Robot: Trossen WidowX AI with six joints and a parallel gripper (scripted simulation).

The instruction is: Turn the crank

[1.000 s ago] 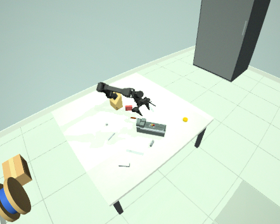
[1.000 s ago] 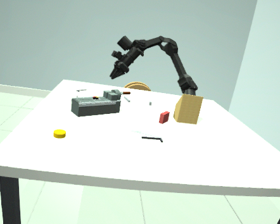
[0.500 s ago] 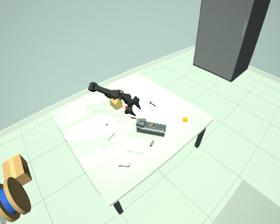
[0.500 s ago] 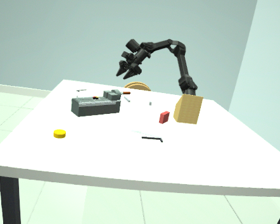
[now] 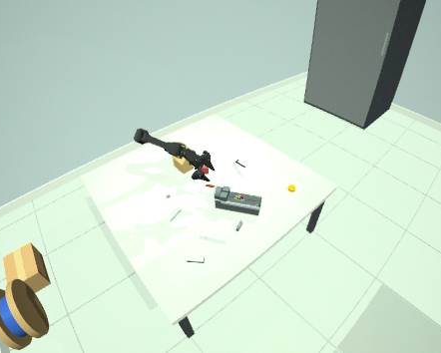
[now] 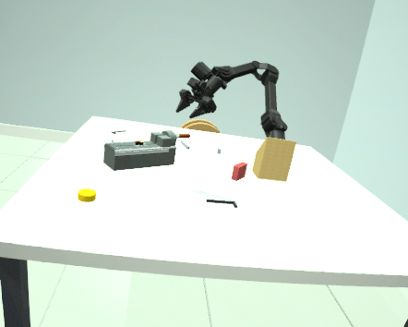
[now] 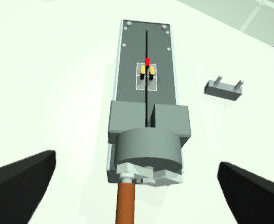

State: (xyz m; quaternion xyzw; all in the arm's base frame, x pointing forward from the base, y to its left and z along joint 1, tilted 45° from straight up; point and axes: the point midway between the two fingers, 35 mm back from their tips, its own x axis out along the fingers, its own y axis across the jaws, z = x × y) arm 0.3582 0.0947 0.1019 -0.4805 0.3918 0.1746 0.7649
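Right now the orange crank handle is 9 cm below my gripper tip, 2 cm behind it and 1 cm to the right of it. Round my gripper tip: yellow disc: 45 cm to the left, 21 cm ahead, 19 cm below; black hex key: 33 cm to the left, 20 cm behind, 19 cm below; red pointer: 15 cm ahead, 11 cm below, 10 cm to the left.
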